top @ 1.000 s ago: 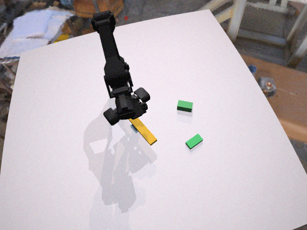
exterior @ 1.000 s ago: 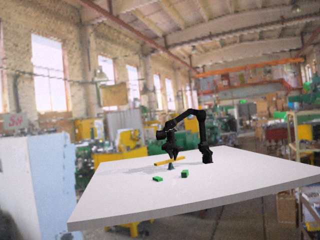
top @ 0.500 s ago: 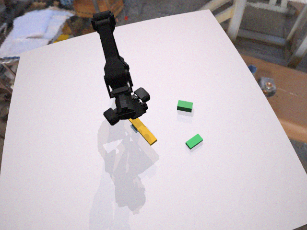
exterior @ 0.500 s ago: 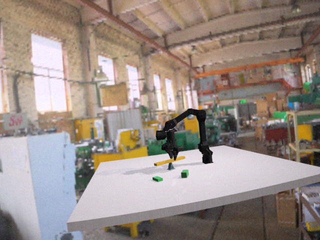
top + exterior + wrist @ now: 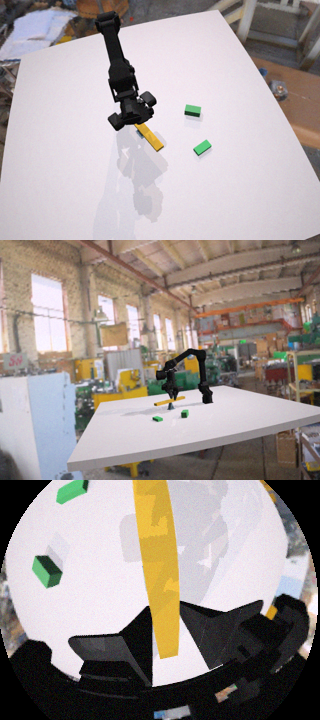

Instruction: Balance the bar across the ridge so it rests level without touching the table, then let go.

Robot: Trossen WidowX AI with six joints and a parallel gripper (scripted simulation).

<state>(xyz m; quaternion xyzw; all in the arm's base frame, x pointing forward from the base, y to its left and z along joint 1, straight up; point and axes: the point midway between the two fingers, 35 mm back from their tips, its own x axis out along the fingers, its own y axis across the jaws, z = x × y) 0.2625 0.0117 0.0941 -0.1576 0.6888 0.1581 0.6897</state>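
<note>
Right now my gripper tip is 30 mm short of the yellow bar and 10 mm to the right of it.
</note>
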